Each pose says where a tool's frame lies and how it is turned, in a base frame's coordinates. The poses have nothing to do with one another.
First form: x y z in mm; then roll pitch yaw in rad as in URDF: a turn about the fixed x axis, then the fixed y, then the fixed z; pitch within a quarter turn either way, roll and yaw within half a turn.
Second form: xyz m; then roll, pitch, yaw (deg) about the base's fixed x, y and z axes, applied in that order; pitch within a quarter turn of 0, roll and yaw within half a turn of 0. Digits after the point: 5 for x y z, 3 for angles.
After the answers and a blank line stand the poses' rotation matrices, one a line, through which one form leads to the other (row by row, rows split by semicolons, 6 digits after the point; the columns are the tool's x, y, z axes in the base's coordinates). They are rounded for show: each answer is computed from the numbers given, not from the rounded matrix.
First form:
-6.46, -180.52, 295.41, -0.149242, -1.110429, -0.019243
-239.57, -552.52, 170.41, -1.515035, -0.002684, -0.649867
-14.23, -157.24, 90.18, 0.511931, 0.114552, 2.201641
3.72, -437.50, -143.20, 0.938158, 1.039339, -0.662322
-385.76, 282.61, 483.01, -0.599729, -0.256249, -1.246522
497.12, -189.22, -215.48, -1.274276, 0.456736, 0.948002
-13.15, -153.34, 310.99, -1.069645, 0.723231, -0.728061
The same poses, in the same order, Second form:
-0.00646, -0.18052, 0.29541, -8.551, -63.623, -1.103
-0.23957, -0.55252, 0.17041, -86.805, -0.154, -37.235
-0.01423, -0.15724, 0.09018, 29.331, 6.563, 126.145
0.00372, -0.43750, -0.14320, 53.752, 59.550, -37.948
-0.38576, 0.28261, 0.48301, -34.362, -14.682, -71.420
0.49712, -0.18922, -0.21548, -73.011, 26.169, 54.317
-0.01315, -0.15334, 0.31099, -61.286, 41.438, -41.715

0.444195 0.152212 -0.882906; -0.008549 0.986138 0.165708; 0.895889 -0.066059 0.439339
0.796161 0.035856 0.604021; -0.605078 0.042751 0.795017; 0.002684 -0.998442 0.055732
-0.585961 -0.737030 0.336803; 0.802237 -0.468996 0.369402; -0.114302 0.486651 0.866087
0.399638 0.911842 -0.093991; -0.311650 0.038726 -0.949407; -0.862069 0.408711 0.299652
0.308217 0.828046 0.468340; -0.916931 0.127420 0.378155; 0.253454 -0.545989 0.798534
0.523516 -0.483359 -0.701637; 0.728993 -0.172148 0.662521; -0.441021 -0.858329 0.262243
0.559604 -0.113576 0.820941; -0.498849 0.744859 0.443097; -0.661810 -0.657484 0.360169

